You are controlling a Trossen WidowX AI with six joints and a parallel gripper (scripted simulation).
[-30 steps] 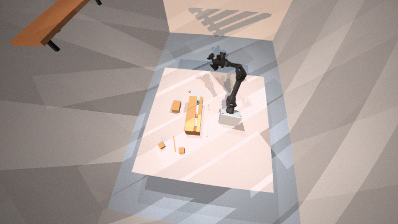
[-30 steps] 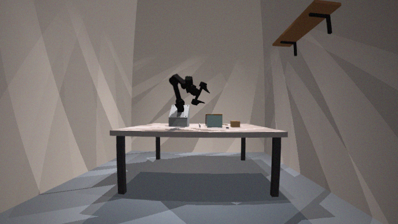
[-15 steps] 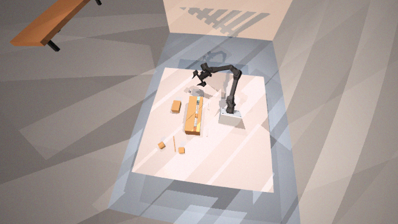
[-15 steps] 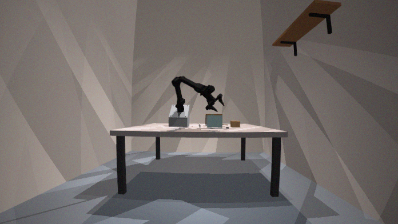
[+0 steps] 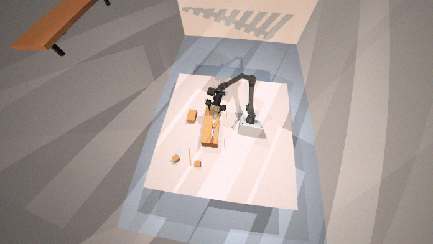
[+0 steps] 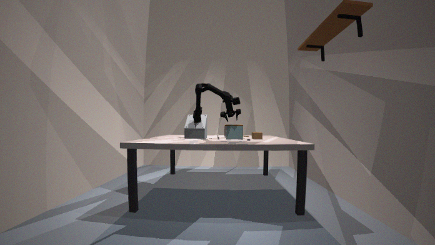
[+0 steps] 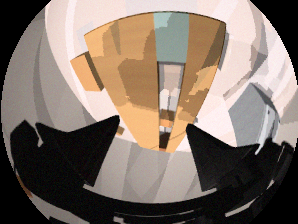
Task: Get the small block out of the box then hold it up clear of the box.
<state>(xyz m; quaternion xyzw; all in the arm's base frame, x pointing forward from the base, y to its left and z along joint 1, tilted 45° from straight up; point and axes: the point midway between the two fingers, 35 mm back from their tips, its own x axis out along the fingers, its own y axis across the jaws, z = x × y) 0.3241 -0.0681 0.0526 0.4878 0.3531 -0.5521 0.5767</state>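
Now: gripper tip 3 cm past the box, 9 cm to the right of it and 10 cm above it. Also, from my gripper tip: thin stick 18 cm ahead, 39 cm to the left, 16 cm below.
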